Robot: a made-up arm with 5 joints. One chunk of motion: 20 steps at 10 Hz.
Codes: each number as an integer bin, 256 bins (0 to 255) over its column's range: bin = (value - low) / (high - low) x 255, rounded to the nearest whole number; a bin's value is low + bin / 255 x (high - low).
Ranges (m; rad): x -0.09..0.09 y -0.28..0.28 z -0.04..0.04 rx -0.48..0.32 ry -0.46..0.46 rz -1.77..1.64
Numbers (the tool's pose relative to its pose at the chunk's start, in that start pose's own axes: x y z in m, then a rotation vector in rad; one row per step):
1: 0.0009 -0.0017 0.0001 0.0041 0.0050 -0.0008
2: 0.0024 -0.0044 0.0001 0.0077 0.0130 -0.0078
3: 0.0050 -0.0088 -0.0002 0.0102 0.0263 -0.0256
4: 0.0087 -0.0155 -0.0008 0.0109 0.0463 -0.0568
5: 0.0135 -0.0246 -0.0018 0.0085 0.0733 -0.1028
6: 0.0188 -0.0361 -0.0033 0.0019 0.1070 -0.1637
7: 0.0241 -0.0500 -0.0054 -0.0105 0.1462 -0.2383
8: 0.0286 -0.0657 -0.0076 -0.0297 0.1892 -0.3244
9: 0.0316 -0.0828 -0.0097 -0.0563 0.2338 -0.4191
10: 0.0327 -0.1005 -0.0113 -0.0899 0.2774 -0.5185
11: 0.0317 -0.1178 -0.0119 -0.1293 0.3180 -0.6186
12: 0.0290 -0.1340 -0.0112 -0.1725 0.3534 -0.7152
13: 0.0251 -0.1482 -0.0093 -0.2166 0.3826 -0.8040
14: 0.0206 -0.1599 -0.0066 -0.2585 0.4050 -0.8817
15: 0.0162 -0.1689 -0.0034 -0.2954 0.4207 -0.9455
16: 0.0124 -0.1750 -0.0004 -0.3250 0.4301 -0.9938
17: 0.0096 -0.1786 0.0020 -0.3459 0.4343 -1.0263
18: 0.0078 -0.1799 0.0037 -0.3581 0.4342 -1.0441
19: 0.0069 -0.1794 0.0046 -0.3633 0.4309 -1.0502
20: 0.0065 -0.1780 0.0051 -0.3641 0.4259 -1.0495
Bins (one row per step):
1: 129 127 128 154 129 132
2: 131 125 128 155 131 132
3: 135 123 127 156 135 130
4: 140 120 125 156 140 128
5: 147 116 122 156 148 125
6: 154 111 117 154 157 120
7: 162 105 110 150 168 115
8: 168 98 103 144 180 108
9: 172 90 97 135 192 101
10: 174 82 91 124 204 94
11: 172 74 90 112 216 86
12: 169 66 92 98 225 79
13: 163 60 98 84 234 72
14: 157 55 106 71 240 66
15: 150 51 117 59 244 62
16: 145 48 126 49 247 58
17: 141 46 134 43 248 56
18: 139 46 139 39 248 54
19: 137 46 142 37 247 54
20: 137 46 144 37 246 54

